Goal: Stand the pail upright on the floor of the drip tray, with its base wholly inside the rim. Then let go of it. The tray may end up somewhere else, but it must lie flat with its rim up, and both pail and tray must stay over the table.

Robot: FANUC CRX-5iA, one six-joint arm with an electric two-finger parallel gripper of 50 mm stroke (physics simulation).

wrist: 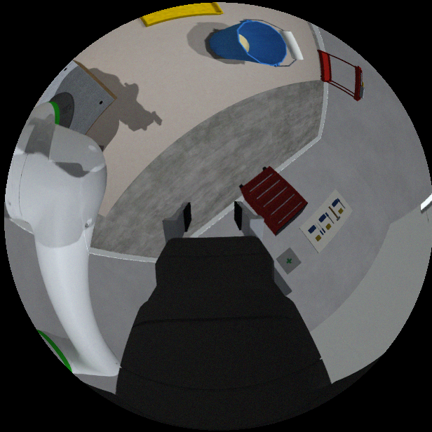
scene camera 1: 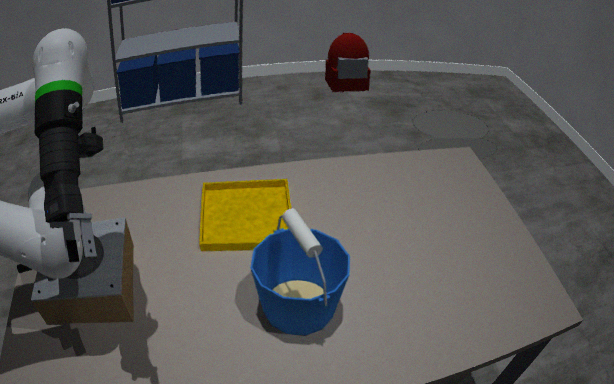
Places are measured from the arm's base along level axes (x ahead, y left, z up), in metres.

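Where they show: gripper, between the fingertips: (scene camera 1: 81, 259).
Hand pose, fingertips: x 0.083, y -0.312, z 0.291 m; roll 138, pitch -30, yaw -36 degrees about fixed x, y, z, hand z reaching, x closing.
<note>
Things, the pixels of their top centre, and the offset from my fingertips. "*": a spot on its surface instead. Level surfaces: height alone.
- blue pail, a spot on its surface: (scene camera 1: 300, 315) * dx +0.375, dy -0.008, dz -0.294 m
- yellow drip tray, centre of its top: (scene camera 1: 245, 209) dx +0.405, dy +0.407, dz -0.365 m
- table, height of its surface: dz -0.392 m
A blue pail (scene camera 1: 300, 315) (wrist: 225, 44) stands upright on the table, with a pale disc-like patch on its inside bottom. Its wire handle with a white grip (scene camera 1: 302, 232) (wrist: 294, 46) is tilted over the opening in the scene view. A yellow drip tray (scene camera 1: 225, 246) (wrist: 182, 14) lies flat, rim up, behind and to the left of the pail; the pail's rim hides its near right corner in the scene view. My gripper (scene camera 1: 80, 246) (wrist: 212, 210) is open and empty, at the far left of the scene view, in front of the robot's base block and well away from pail and tray.
The wooden base block (scene camera 1: 90, 310) with its grey top plate (scene camera 1: 112, 235) (wrist: 92, 95) stands at the table's left. Beyond the table (scene camera 1: 425, 240) are a shelf rack (scene camera 1: 241, 65) with blue bins and a red welding helmet (scene camera 1: 348, 47). The wrist view shows a red cabinet (wrist: 275, 200).
</note>
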